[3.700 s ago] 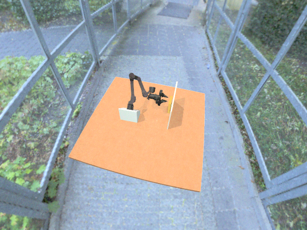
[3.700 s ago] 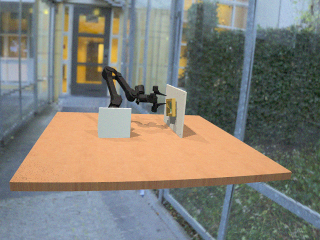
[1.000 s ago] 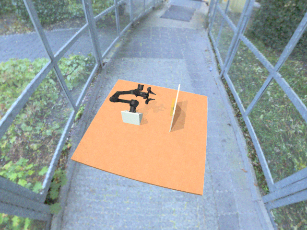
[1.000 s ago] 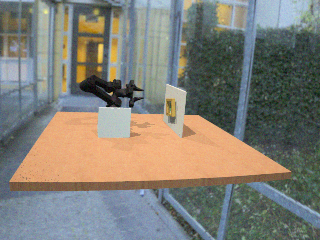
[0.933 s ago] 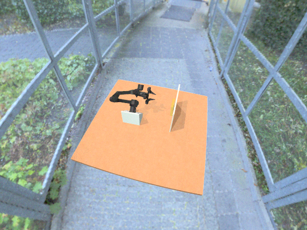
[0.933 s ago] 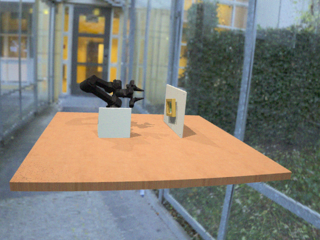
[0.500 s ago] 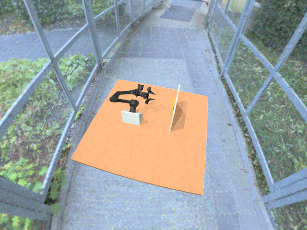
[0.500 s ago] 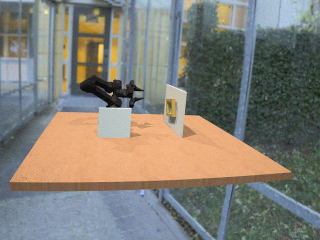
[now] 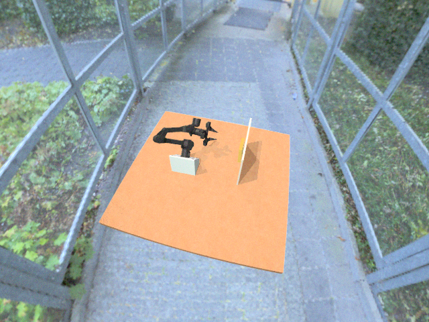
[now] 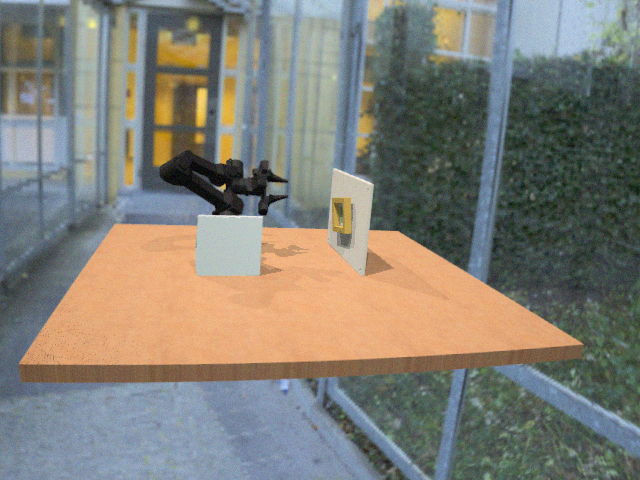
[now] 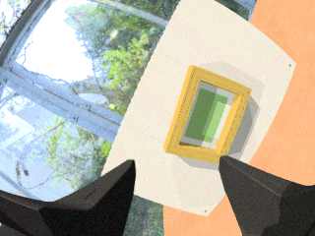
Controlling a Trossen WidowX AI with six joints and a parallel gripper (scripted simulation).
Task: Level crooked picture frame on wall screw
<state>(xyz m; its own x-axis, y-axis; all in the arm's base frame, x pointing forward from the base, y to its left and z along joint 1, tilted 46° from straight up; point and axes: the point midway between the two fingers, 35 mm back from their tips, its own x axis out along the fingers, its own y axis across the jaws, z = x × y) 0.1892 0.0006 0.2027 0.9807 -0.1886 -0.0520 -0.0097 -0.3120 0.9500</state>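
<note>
My gripper tip is now 20 cm short of the picture frame, 5 cm to the left of it and 8 cm above it.
</note>
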